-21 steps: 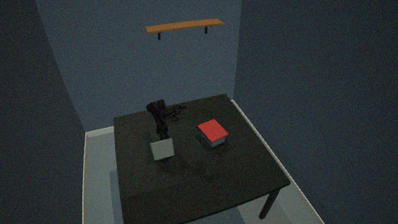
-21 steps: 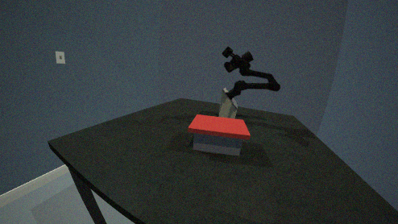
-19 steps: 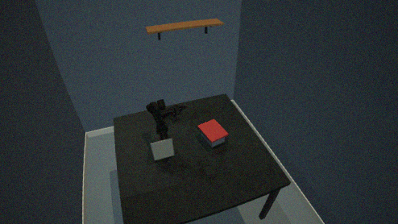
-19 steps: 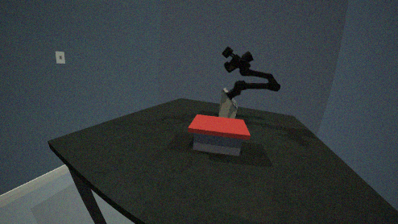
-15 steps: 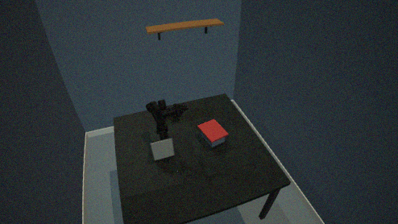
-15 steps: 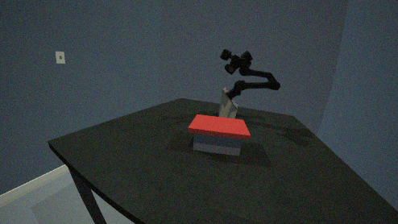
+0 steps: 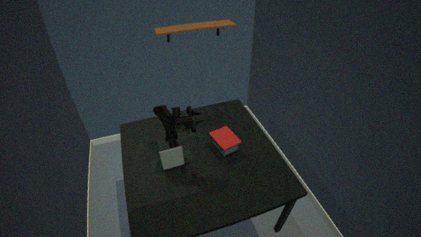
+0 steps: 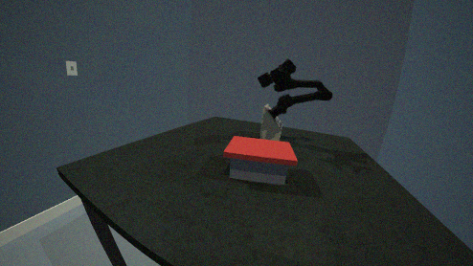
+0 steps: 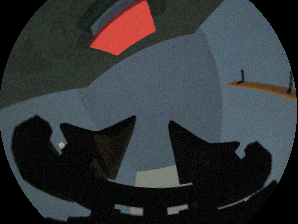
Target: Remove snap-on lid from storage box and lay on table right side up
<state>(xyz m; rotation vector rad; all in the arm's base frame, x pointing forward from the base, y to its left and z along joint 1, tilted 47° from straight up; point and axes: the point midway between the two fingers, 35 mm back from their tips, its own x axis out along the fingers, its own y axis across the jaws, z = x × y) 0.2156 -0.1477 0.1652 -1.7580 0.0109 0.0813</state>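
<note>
Now: gripper tip 190 mm short of the lid, 10 mm to the right of it and 290 mm above it. Round my gripper tip: storage box 190 mm ahead, 10 mm to the left, 330 mm below.
</note>
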